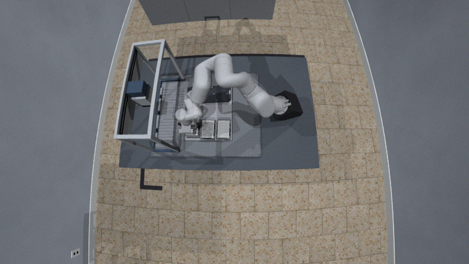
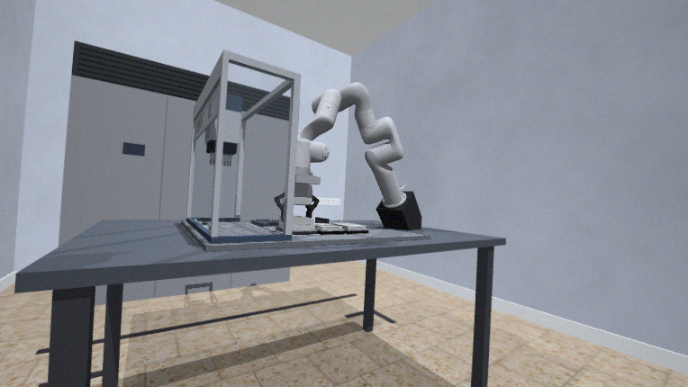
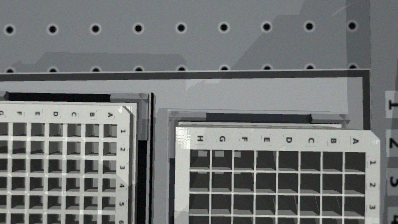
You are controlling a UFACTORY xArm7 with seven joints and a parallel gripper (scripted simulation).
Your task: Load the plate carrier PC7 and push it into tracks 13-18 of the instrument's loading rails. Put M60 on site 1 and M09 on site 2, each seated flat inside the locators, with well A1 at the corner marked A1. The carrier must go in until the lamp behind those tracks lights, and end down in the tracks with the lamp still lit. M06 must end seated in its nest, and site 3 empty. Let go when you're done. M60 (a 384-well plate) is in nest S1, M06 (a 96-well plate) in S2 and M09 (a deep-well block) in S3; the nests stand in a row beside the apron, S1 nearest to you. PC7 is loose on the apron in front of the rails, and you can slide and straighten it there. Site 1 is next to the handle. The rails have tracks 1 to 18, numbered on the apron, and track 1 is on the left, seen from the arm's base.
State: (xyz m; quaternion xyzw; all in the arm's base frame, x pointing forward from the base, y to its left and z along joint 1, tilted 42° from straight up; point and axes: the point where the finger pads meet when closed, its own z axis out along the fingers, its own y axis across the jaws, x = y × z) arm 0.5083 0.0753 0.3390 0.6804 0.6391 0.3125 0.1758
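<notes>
The nest S3 is 40 mm below my hand. Also, from my hand: dark plate carrier PC7: 80 mm behind, 260 mm to the right, 30 mm below; nest S1: 220 mm behind, 40 mm below; 96-well plate M06: 110 mm behind, 10 mm to the left, 30 mm below.
</notes>
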